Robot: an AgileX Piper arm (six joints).
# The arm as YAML. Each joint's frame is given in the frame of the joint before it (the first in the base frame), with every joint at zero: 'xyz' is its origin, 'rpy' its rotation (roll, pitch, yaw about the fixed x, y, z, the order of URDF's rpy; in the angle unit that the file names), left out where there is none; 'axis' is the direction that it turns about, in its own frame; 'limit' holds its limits. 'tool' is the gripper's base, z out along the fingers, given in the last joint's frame.
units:
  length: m
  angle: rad
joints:
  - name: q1
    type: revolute
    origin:
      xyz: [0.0, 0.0, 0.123]
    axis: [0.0, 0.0, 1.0]
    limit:
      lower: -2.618
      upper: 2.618
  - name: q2
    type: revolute
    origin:
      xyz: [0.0, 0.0, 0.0]
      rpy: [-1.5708, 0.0, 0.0]
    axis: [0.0, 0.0, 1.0]
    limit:
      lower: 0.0
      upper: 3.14
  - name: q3
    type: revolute
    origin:
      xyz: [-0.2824, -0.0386, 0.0]
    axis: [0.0, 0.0, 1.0]
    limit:
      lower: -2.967
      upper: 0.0
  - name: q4
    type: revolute
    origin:
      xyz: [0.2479, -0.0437, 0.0]
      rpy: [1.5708, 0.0, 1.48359]
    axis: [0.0, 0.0, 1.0]
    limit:
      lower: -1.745
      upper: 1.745
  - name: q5
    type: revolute
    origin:
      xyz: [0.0, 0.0, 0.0]
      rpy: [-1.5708, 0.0, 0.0]
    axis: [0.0, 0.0, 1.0]
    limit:
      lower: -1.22
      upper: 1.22
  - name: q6
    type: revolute
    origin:
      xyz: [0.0, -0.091, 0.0]
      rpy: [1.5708, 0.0, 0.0]
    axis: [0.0, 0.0, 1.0]
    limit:
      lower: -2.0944
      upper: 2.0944
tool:
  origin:
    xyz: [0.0, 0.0, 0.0]
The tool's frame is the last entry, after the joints.
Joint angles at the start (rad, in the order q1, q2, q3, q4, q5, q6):
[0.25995, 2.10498, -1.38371, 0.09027, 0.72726, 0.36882]
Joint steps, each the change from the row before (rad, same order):
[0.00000, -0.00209, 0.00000, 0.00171, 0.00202, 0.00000]
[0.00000, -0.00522, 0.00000, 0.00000, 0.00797, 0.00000]
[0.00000, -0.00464, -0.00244, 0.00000, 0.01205, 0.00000]
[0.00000, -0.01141, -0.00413, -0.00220, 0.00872, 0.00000]
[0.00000, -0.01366, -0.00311, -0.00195, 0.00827, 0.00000]
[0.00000, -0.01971, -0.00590, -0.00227, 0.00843, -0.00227]
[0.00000, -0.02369, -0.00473, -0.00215, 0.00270, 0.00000]
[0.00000, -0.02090, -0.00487, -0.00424, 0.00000, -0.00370]
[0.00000, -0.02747, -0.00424, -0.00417, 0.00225, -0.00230]
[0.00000, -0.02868, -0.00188, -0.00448, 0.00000, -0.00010]
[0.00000, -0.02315, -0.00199, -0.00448, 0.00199, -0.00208]
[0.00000, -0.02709, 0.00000, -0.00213, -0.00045, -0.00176]
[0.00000, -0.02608, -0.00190, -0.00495, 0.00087, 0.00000]
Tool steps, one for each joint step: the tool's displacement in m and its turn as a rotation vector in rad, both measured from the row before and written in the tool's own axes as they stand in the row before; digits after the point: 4 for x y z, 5 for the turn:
[0.0001, 0.0001, -0.0008, -0.00122, 0.00040, 0.00115]
[0.0003, 0.0000, -0.0021, 0.00067, 0.00271, -0.00032]
[0.0002, 0.0002, -0.0023, 0.00136, 0.00484, -0.00044]
[-0.0009, 0.0007, -0.0054, -0.00199, -0.00647, -0.00257]
[-0.0008, 0.0007, -0.0061, -0.00279, -0.00796, -0.00244]
[-0.0016, 0.0013, -0.0091, -0.00615, -0.01594, -0.00544]
[-0.0020, 0.0015, -0.0105, -0.00937, -0.02384, -0.00321]
[-0.0022, 0.0013, -0.0094, -0.00778, -0.02452, -0.00819]
[-0.0022, 0.0014, -0.0120, -0.00928, -0.02789, -0.00698]
[-0.0019, 0.0012, -0.0121, -0.00928, -0.02907, -0.00485]
[-0.0015, 0.0009, -0.0098, -0.00631, -0.02230, -0.00647]
[-0.0014, 0.0010, -0.0111, -0.00938, -0.02583, -0.00451]
[-0.0018, 0.0010, -0.0110, -0.00732, -0.02615, -0.00472]

